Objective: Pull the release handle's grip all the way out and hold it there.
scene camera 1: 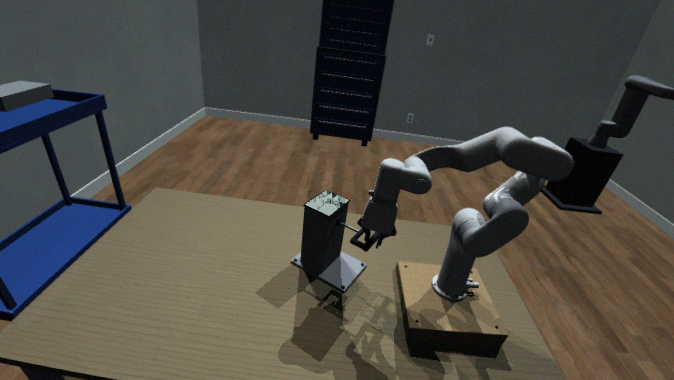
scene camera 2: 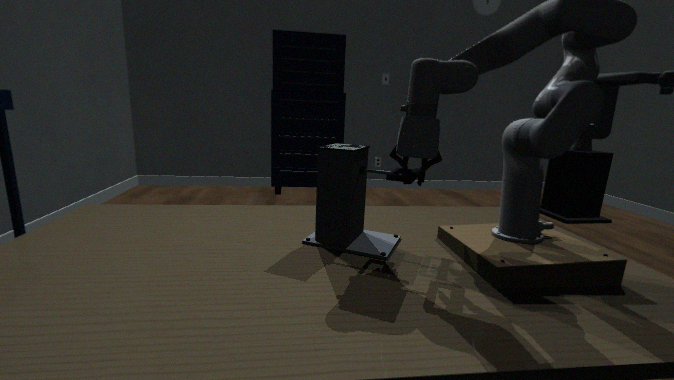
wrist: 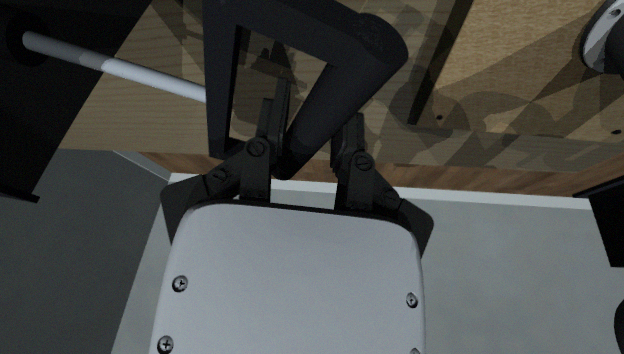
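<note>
The release handle's black frame-shaped grip [scene camera 1: 357,242] [scene camera 2: 397,176] [wrist: 335,92] stands away from the dark upright box [scene camera 1: 320,240] [scene camera 2: 340,195] [wrist: 50,115]. A thin pale rod [scene camera 1: 349,227] [scene camera 2: 378,171] [wrist: 150,78] joins them, with a long stretch of it showing outside the box. My gripper [scene camera 1: 374,239] [scene camera 2: 414,176] [wrist: 314,99] points down and is shut on the grip's outer bar. In the wrist view, one finger passes through the frame's opening and the other is on the bar's outer side. The rod's inner end is hidden in the box.
The box stands on a grey base plate [scene camera 1: 346,271] [scene camera 2: 375,243] bolted on the wooden table [scene camera 1: 200,280] [scene camera 2: 175,300]. The arm's wooden base block [scene camera 1: 417,300] [scene camera 2: 550,257] is at the right. A blue cart [scene camera 1: 112,160] is at the left, and a dark cabinet [scene camera 1: 348,90] [scene camera 2: 308,110] stands behind.
</note>
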